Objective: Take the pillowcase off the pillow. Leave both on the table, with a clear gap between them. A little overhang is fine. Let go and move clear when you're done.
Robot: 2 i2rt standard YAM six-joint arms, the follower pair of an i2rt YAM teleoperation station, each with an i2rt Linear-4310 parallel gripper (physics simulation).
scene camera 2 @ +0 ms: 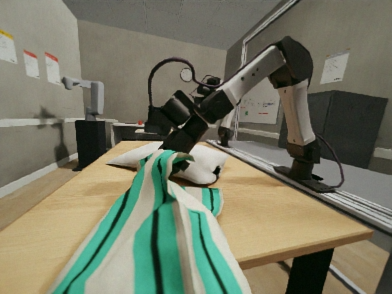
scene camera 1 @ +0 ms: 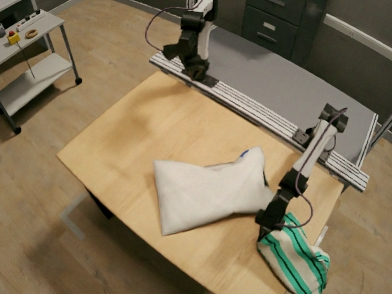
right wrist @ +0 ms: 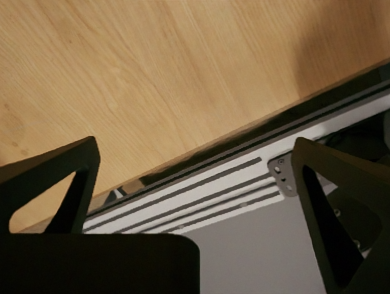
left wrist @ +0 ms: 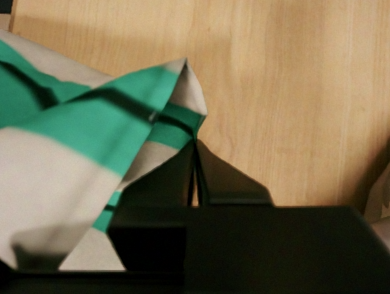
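The plain white pillow point(scene camera 1: 205, 192) point(scene camera 2: 200, 162) lies on the table, with a blue mark and a dark patch at its right end in scene camera 1. The pillowcase point(scene camera 1: 295, 250) point(scene camera 2: 145, 235) point(left wrist: 55, 155), striped green, cream and black, is off the pillow and bunched at the table's lower right edge in scene camera 1, partly past it. My left gripper point(scene camera 1: 261, 236) point(left wrist: 195, 147) is shut on a corner of the pillowcase, close beside the pillow's right end. My right gripper point(scene camera 1: 198, 76) point(right wrist: 195, 147) is open and empty, up near its own base, away from both cloths.
The wooden table point(scene camera 1: 120, 145) point(scene camera 2: 60, 200) point(right wrist: 150, 65) carries both things. The slotted metal rail point(scene camera 1: 250, 109) point(right wrist: 200, 192) runs along its back, with a grey surface point(scene camera 1: 280, 75) behind. A white cart point(scene camera 1: 37, 82) stands at the upper left of scene camera 1.
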